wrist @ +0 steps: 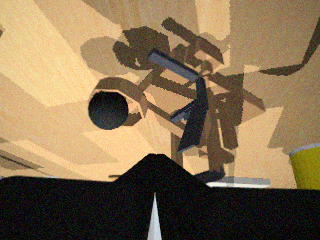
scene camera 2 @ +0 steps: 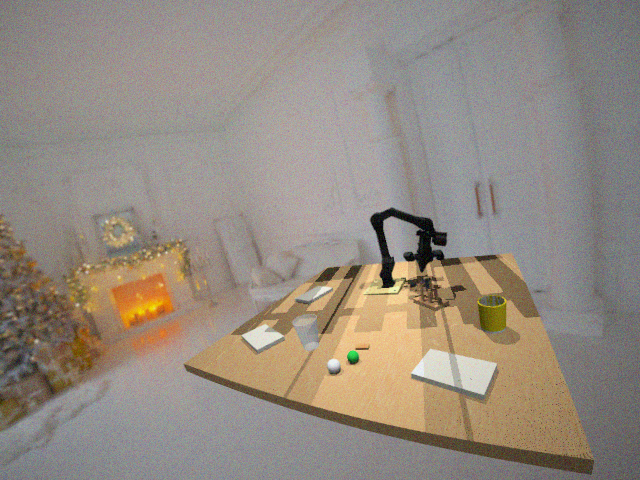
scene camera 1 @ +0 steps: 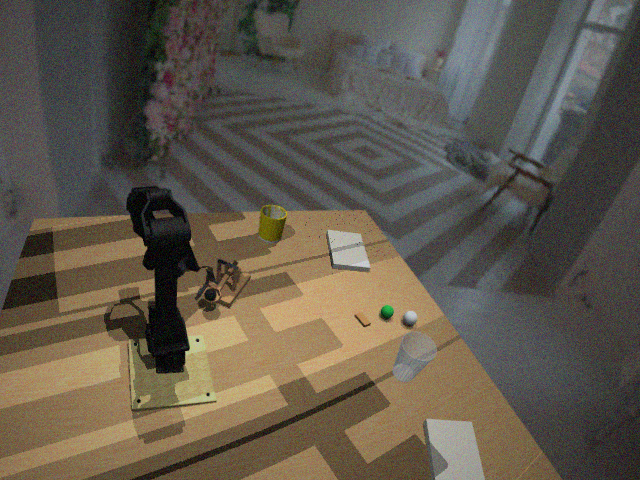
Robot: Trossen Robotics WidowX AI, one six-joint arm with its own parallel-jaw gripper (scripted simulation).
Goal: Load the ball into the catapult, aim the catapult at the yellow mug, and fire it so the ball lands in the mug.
Scene:
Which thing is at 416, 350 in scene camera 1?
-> A clear glass.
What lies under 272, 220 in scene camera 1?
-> A yellow mug.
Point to a clear glass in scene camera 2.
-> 306, 327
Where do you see a yellow mug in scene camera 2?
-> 492, 309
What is my gripper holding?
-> Nothing.

